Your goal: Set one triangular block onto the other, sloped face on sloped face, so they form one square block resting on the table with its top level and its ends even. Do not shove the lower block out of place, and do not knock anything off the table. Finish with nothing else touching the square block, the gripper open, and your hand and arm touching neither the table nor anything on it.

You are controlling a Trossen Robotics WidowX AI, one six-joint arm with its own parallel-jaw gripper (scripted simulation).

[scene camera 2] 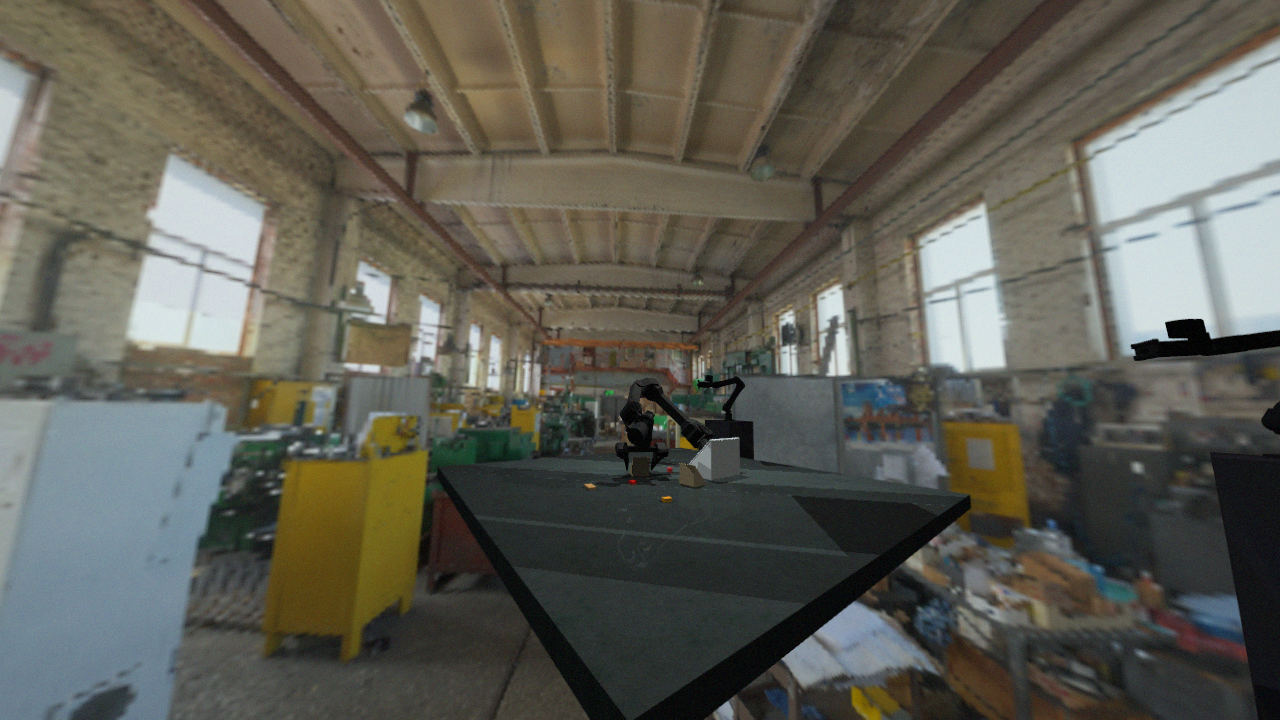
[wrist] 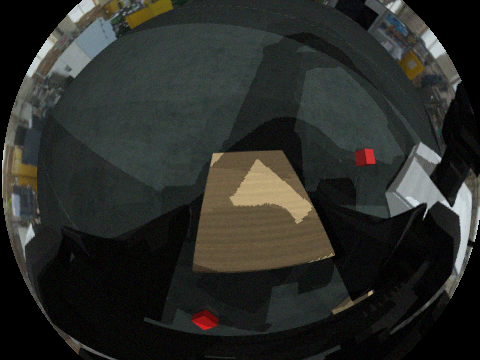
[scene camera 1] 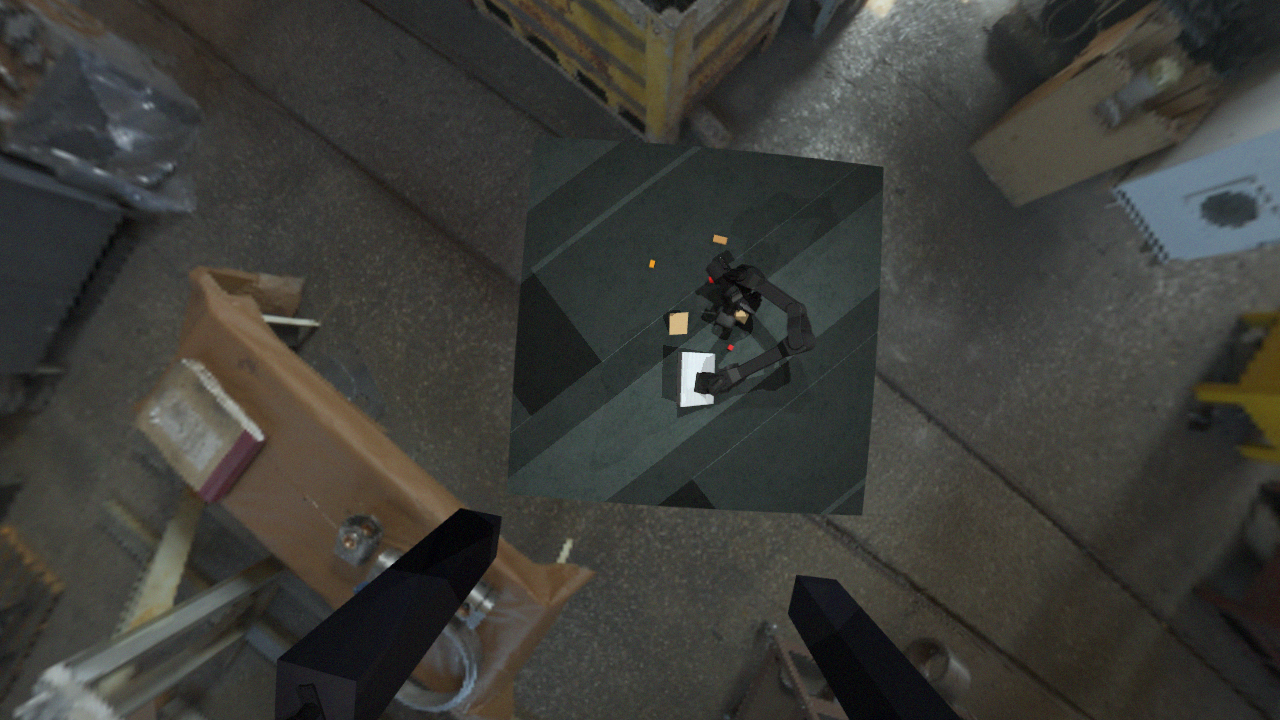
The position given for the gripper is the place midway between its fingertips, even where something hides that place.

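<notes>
In scene camera 1 the gripper point(scene camera 1: 738, 309) stands open and holds nothing. Scene camera 2 shows the gripper point(scene camera 2: 639, 469) as well. The wrist view has both the gripper point(wrist: 249, 208) and a tan triangular block point(wrist: 255, 215).
</notes>
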